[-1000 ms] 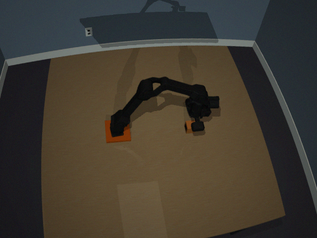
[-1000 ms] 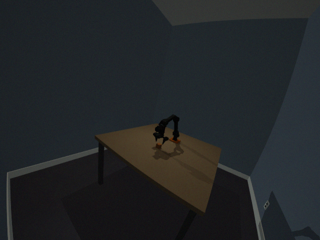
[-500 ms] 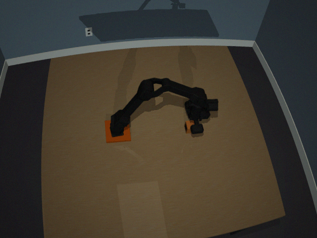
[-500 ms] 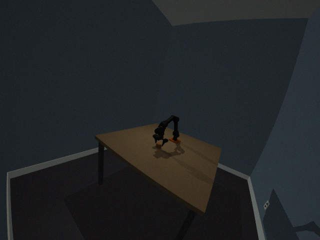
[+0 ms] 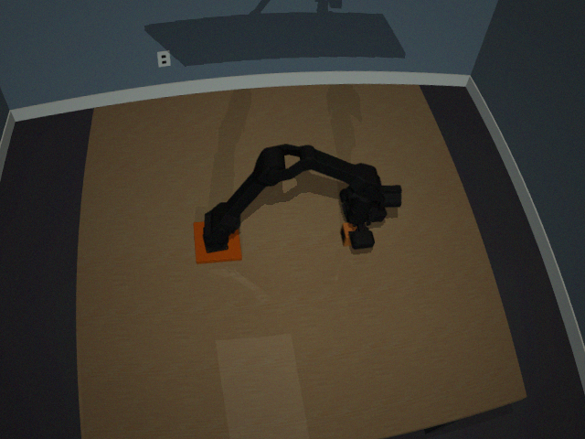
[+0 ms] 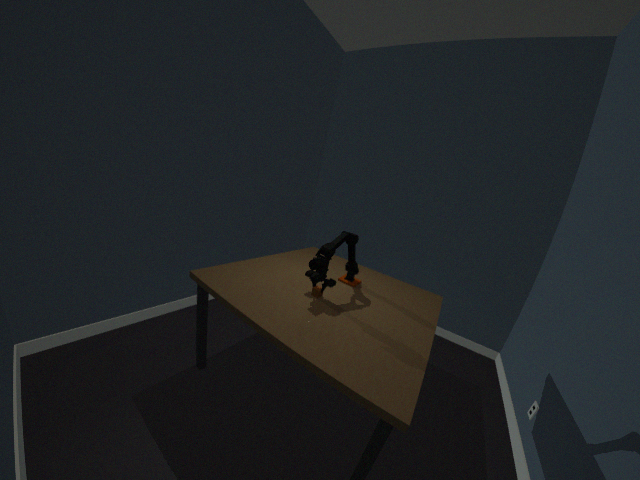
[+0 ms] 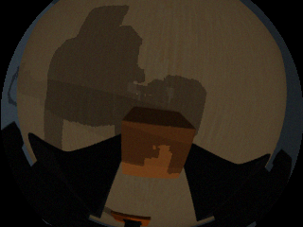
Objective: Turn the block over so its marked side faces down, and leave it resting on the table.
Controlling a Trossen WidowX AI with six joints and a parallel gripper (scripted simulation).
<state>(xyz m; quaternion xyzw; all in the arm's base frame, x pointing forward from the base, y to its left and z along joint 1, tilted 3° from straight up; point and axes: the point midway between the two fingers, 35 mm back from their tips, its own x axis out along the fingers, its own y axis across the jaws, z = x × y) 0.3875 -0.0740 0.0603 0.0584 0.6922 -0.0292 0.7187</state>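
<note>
Now: gripper tip 10 mm past the orange block.
</note>
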